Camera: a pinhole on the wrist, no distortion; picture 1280 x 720 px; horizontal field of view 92.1 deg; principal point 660.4 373.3 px. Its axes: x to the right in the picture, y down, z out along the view. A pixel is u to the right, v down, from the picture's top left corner.
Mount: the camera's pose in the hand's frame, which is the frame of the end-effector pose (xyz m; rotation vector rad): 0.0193 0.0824 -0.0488 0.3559 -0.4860 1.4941
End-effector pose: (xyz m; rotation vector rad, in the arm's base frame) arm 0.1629 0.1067 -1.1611 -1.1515 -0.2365 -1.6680
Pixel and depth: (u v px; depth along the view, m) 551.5 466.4 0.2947
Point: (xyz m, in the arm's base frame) 0.1694 0.2982 -1.0709
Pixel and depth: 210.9 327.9 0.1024
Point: 0.1352 0.1114 -1.1350
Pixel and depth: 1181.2 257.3 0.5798
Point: 0.7282 0.4209 -0.8049
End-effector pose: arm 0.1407 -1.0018 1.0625 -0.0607 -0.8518 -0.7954
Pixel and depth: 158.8 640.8 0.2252
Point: -0.0462 -1.0588 0.9752
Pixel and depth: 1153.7 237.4 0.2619
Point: 0.0575 -0.8458 1.3265
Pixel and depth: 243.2 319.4 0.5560
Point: -0.3496 -1.3056 1.0981
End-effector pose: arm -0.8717 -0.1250 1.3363 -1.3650 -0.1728 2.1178
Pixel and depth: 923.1 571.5 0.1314
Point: -0.9664 -0.1779 1.3767
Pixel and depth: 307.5 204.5 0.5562
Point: -0.9397 0.3876 1.5709
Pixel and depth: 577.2 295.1 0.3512
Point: -1.0208 0.0540 1.4757
